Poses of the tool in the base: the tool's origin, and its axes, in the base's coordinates. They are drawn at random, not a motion.
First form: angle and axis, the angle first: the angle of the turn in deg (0 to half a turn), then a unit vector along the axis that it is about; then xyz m.
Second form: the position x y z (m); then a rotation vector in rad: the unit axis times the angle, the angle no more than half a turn. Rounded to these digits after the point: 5 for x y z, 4 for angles.
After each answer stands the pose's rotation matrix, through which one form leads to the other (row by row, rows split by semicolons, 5 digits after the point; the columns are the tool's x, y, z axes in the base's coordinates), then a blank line. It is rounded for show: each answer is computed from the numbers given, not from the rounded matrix.
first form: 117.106 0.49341 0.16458 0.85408 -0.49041 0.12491 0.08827
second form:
-0.49041 0.12491 0.08827 1.0085 0.3364 1.7456
-0.10126 -0.64207 0.75993; 0.87848 -0.41621 -0.23461; 0.46692 0.64383 0.60619

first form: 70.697 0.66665 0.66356 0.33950 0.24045 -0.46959 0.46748
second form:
0.24045 -0.46959 0.46748 0.8226 0.8188 0.4189
0.62808 -0.02428 0.77777; 0.61655 0.62533 -0.47836; -0.47475 0.77999 0.40772

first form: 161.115 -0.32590 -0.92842 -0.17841 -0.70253 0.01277 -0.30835
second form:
-0.70253 0.01277 -0.30835 -0.9164 -2.6107 -0.5017
-0.73947 0.64660 -0.18734; 0.53111 0.73135 0.42784; 0.41366 0.21688 -0.88422

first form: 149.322 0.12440 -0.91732 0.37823 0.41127 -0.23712 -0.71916
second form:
0.41127 -0.23712 -0.71916 0.3242 -2.3907 0.9857
-0.83126 -0.40523 -0.38051; -0.01928 0.70512 -0.70882; 0.55554 -0.58188 -0.59396

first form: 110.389 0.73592 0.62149 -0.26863 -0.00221 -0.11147 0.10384
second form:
-0.00221 -0.11147 0.10384 1.4179 1.1974 -0.5176
0.38187 0.86852 0.31599; 0.36491 0.17243 -0.91493; -0.84912 0.46470 -0.25109

